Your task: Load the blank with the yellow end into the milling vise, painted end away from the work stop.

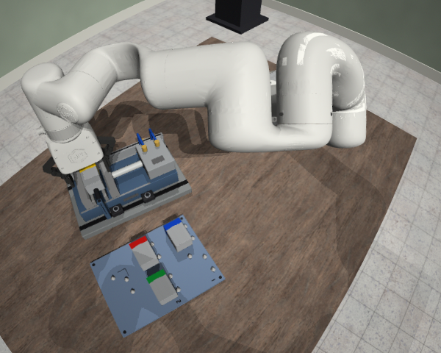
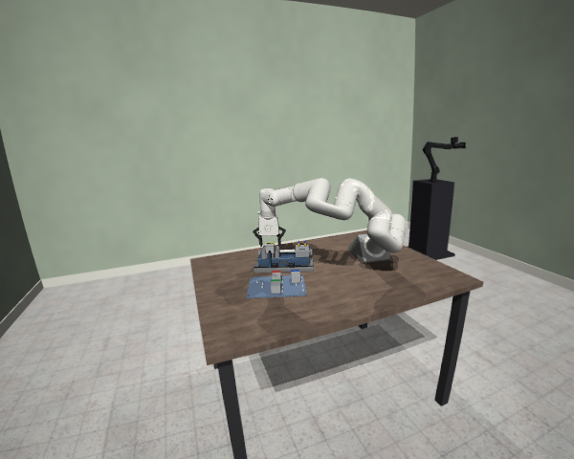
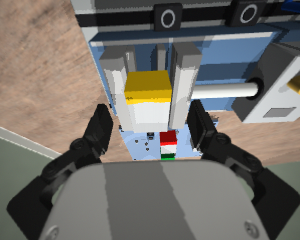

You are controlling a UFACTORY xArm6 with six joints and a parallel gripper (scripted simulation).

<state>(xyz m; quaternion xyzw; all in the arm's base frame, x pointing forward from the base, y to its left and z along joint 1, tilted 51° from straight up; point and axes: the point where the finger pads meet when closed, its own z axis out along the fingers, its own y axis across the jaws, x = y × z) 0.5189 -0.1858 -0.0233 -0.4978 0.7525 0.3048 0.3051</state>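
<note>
The yellow-ended blank is 2 cm below my hand. Round my hand: screw rod (8 cm behind, 4 cm below, 3 cm to the left); vise (8 cm below, 7 cm behind, 2 cm to the left); black work stop (4 cm to the left, 3 cm below, 2 cm ahead).
</note>
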